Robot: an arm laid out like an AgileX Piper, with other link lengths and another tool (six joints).
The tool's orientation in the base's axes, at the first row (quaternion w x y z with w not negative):
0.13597 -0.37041 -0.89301 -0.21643
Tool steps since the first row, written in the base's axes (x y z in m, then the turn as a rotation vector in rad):
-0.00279 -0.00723 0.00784 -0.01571 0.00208 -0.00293
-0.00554 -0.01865 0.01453 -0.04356 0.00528 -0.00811
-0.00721 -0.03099 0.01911 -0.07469 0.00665 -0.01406
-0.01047 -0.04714 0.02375 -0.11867 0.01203 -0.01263
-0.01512 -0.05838 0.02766 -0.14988 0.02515 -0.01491
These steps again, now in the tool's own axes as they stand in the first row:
0.00072 -0.00434 -0.01011 0.01089 -0.01084 0.00486
-0.00157 -0.01162 -0.02126 0.02991 -0.03036 0.01322
-0.00601 -0.01932 -0.03112 0.04977 -0.05362 0.02163
-0.01163 -0.03054 -0.04275 0.08388 -0.08150 0.02663
-0.01362 -0.03988 -0.05125 0.11236 -0.09634 0.03758

